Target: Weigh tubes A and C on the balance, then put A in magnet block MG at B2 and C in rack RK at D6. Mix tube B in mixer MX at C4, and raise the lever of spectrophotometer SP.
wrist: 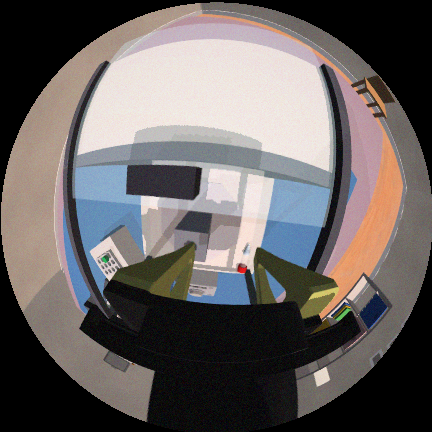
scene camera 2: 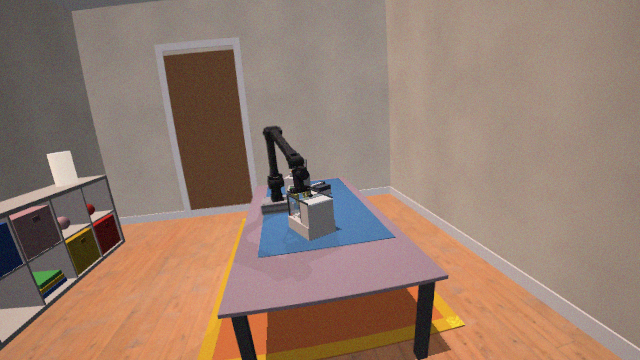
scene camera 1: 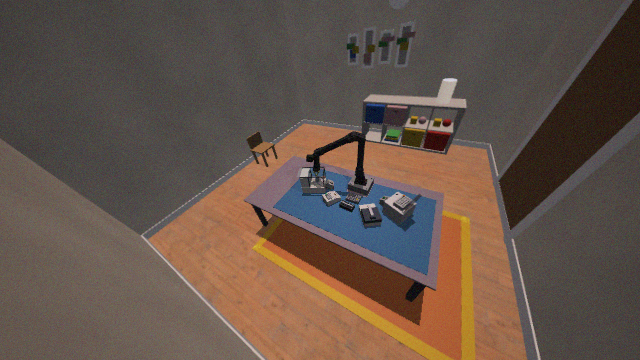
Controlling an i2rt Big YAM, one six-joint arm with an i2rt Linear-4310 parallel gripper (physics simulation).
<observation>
The gripper (wrist: 224,251) is part open and touches a balance (scene camera 2: 311,222). Further things: a mixer (scene camera 1: 393,207).
The balance shows as well in the wrist view (wrist: 104,235).
</observation>
